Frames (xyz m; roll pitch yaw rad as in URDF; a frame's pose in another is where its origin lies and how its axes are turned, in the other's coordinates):
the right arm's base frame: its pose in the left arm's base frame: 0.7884 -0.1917 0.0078 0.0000 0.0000 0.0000
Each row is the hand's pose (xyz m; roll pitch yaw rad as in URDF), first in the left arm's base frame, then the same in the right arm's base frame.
Working: the left arm's base frame: its pose in the right arm's base frame: -0.7884 0.1917 -0.0078 0.0000 0.0000 0.0000

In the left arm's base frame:
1: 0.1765 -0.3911 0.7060 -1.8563 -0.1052 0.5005
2: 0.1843 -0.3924 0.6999 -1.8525 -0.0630 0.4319
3: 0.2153 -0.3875 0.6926 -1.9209 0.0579 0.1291
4: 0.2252 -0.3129 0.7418 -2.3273 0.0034 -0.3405
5: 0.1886 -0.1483 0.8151 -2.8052 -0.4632 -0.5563
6: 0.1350 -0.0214 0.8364 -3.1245 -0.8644 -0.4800
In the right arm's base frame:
1: -0.6119 -0.1994 0.6982 -1.8563 -0.1052 0.5005
2: -0.6041 -0.2007 0.6921 -1.8525 -0.0630 0.4319
3: -0.5731 -0.1958 0.6848 -1.9209 0.0579 0.1291
4: -0.5632 -0.1212 0.7340 -2.3273 0.0034 -0.3405
5: -0.5998 0.0434 0.8073 -2.8052 -0.4632 -0.5563
6: -0.6534 0.1703 0.8286 -3.1245 -0.8644 -0.4800

